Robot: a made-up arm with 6 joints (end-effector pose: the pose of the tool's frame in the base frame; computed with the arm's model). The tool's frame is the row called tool. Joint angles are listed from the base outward.
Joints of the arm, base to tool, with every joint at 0 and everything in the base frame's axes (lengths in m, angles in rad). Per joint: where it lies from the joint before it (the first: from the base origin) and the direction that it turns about. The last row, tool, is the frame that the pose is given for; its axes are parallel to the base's.
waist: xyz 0 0 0.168 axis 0 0 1
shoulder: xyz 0 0.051 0 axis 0 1 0
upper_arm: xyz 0 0 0.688 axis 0 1 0
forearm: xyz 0 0 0.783 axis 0 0 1
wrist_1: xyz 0 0 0 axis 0 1 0
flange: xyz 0 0 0.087 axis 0 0 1
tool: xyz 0 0 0
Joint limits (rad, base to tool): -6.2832..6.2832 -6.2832..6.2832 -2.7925..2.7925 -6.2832..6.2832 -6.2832..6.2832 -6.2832..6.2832
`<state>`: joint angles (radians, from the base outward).
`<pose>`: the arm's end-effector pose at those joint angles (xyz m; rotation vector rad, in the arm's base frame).
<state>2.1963 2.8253 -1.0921 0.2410 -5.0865 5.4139</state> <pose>-0.6457 0.7738 -0.6952 -3.0733 0.2163 0.4864</pose>
Working (the frame after each row of the table, in the pose's form):
after waist: 0.0000 0.0000 0.1680 0.0000 0.0000 2.1963
after shoulder: -0.0413 -0.0299 0.1680 -2.6429 1.3513 0.4215
after upper_arm: -0.1666 0.1436 -0.4859 -1.8060 0.9234 1.5342
after forearm: -0.6191 0.7700 -0.6125 -1.7448 1.1762 1.6778
after wrist_1: -0.6191 0.7700 -0.6125 2.6239 -1.4502 -0.4436
after flange: -0.6457 0.7738 -0.6952 -3.0733 0.2163 0.4864

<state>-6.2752 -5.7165 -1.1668 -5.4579 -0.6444 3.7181</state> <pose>-0.1415 0.0115 1.4320 1.1947 -0.3276 -1.3856</pose>
Working (the frame after each row of the table, in the pose's form):
after waist: 0.0000 0.0000 0.1680 0.0000 0.0000 0.0080
after shoulder: -0.0004 0.0510 0.1680 -0.0023 0.5667 0.0078
after upper_arm: 0.3689 0.0539 0.7485 0.0024 -0.6001 0.0077
after forearm: -0.0732 0.0504 1.3946 -0.2453 -0.5666 0.8075
after wrist_1: -0.0732 0.0504 1.3946 0.0241 -1.1700 0.8851
after flange: -0.1415 0.0115 1.4320 1.1947 -0.3276 -1.3856

